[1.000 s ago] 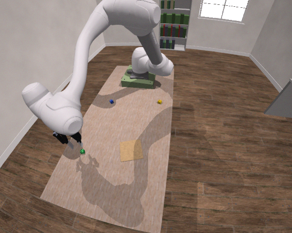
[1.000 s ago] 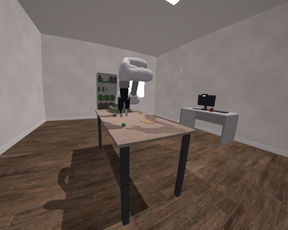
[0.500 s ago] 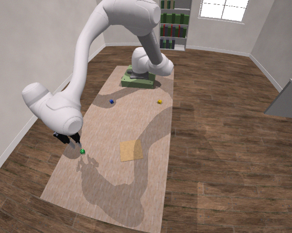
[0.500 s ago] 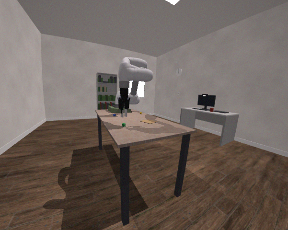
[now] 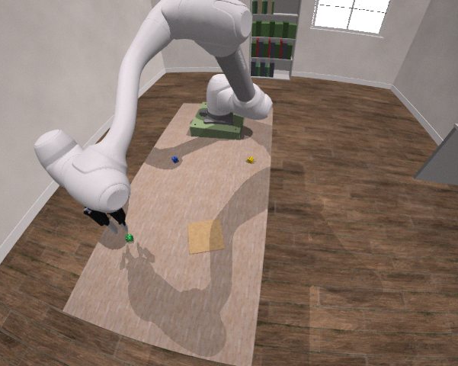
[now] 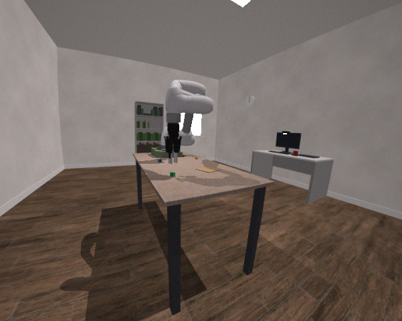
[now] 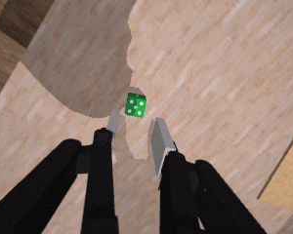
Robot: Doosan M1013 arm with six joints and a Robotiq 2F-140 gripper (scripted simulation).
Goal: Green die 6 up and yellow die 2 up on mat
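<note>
Now: hand 100 mm above the green die. Also, from my hand: tan mat: 320 mm to the left, 120 mm below, 50 mm behind; blue die: 490 mm behind, 100 mm below, 90 mm to the left; yellow die: 500 mm to the left, 490 mm behind, 100 mm below.
</note>
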